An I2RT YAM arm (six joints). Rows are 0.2 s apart.
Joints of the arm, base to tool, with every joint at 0 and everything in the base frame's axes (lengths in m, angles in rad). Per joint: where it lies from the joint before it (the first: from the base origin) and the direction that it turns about. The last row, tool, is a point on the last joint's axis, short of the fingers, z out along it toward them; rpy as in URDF.
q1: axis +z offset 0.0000 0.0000 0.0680
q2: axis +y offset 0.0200 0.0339 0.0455
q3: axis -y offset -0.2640 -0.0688 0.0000
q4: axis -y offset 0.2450 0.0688 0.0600
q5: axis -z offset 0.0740 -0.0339 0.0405
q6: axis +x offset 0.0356 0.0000 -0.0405
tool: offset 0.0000 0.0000 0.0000 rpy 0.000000 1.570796 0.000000
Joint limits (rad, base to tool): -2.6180..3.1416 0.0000..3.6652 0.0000..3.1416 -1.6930..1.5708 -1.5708..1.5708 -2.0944..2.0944
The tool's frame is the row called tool.
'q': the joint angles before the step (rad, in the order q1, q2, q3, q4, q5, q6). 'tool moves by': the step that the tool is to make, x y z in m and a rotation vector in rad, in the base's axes. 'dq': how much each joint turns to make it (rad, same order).
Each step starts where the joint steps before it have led.
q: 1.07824 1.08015 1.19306 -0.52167 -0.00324 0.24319
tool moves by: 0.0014 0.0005 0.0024 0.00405 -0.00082 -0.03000
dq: -0.00016 0.00606 0.01140 -0.00151 0.02693 0.01290
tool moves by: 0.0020 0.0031 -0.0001 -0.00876 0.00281 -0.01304
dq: 0.00075 0.01571 0.01111 -0.00457 0.01331 0.00397
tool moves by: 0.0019 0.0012 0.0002 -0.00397 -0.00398 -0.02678
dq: -0.00077 0.00794 0.00554 0.00051 0.02597 0.00557
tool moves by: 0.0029 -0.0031 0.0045 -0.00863 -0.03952 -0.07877
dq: -0.00445 -0.00131 0.01285 -0.00234 0.08366 -0.00605
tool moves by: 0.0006 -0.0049 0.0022 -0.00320 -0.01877 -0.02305
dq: -0.00927 -0.01300 -0.00064 -0.00437 0.01970 -0.01134
